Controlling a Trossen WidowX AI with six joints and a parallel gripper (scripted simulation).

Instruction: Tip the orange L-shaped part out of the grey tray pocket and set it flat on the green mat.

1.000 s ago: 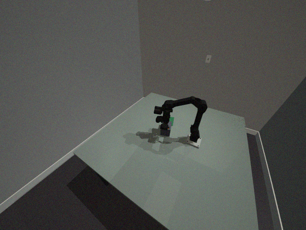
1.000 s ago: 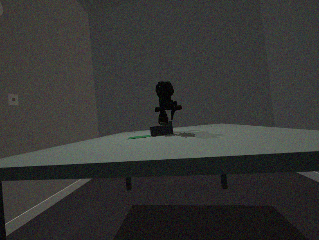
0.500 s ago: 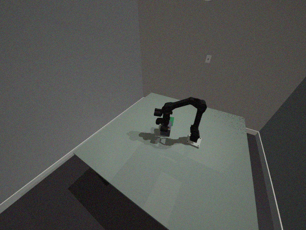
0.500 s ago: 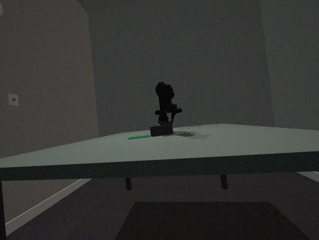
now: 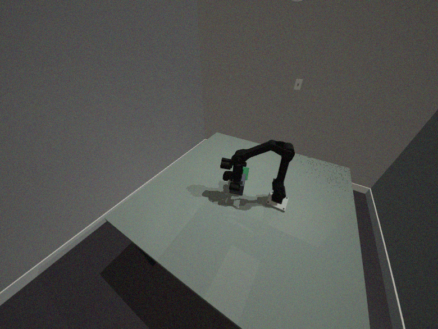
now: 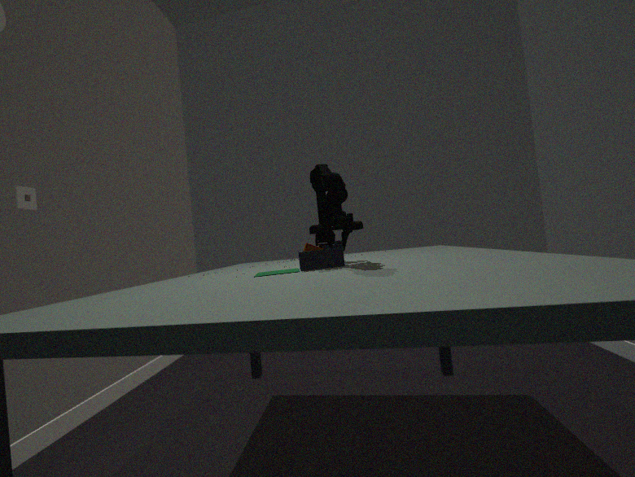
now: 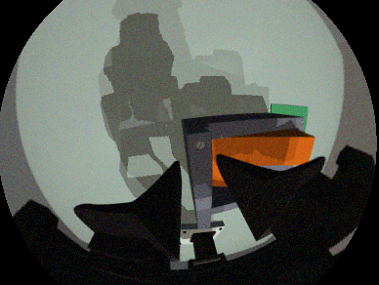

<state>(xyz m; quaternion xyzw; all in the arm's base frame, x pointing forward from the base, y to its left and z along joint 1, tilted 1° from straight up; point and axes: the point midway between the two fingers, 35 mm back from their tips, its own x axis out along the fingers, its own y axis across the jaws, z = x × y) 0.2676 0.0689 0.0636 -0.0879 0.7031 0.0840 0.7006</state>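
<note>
My gripper tip is now 5 cm to the left of the orange L-shaped part. The rest, counted from my gripper tip: green mat 22 cm to the right, 7 cm below, 4 cm ahead.
</note>
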